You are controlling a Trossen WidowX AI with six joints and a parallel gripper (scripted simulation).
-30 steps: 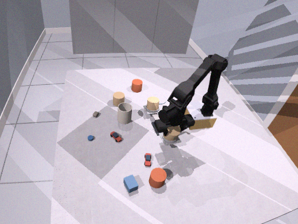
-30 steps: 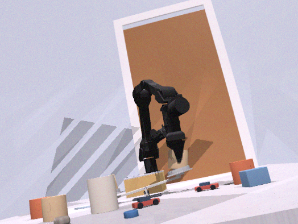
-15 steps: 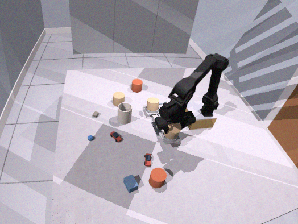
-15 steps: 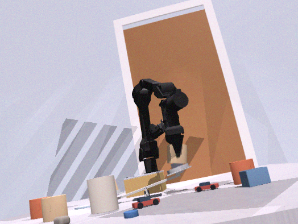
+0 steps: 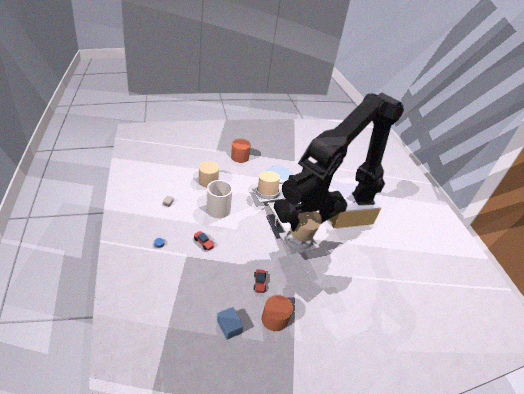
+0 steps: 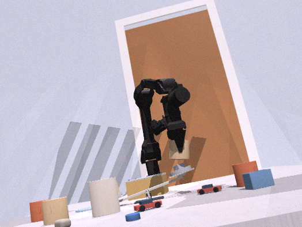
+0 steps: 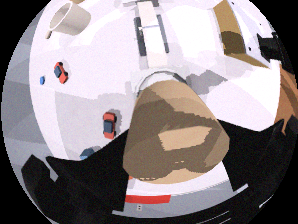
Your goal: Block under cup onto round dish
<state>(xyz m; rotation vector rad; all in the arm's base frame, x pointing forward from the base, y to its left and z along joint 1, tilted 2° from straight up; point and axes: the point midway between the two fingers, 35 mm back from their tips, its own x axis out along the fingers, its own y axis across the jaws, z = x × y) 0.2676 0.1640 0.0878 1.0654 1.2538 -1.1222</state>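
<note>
The pale grey block is 1 cm to the right of my gripper tip and 5 cm below it. From my gripper tip the other things lie so: cream cup (21 cm ahead, 22 cm to the right, 10 cm below); pale blue round dish (4 cm behind, 39 cm to the right, 14 cm below); blue block (22 cm ahead, 20 cm to the left, 12 cm below).
</note>
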